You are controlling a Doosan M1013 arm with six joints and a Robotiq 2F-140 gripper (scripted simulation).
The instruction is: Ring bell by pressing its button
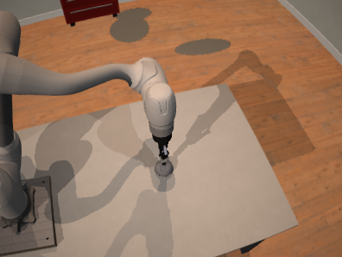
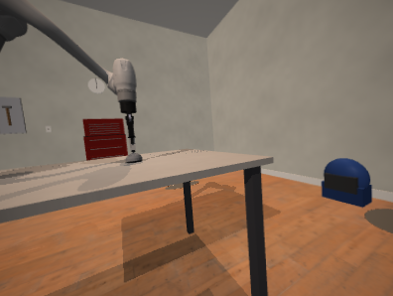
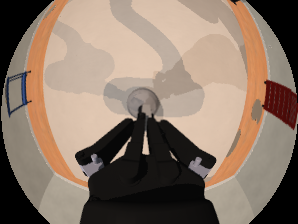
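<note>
Right now my hand is 60 mm above the grey dome bell and 10 mm to the left of it.
</note>
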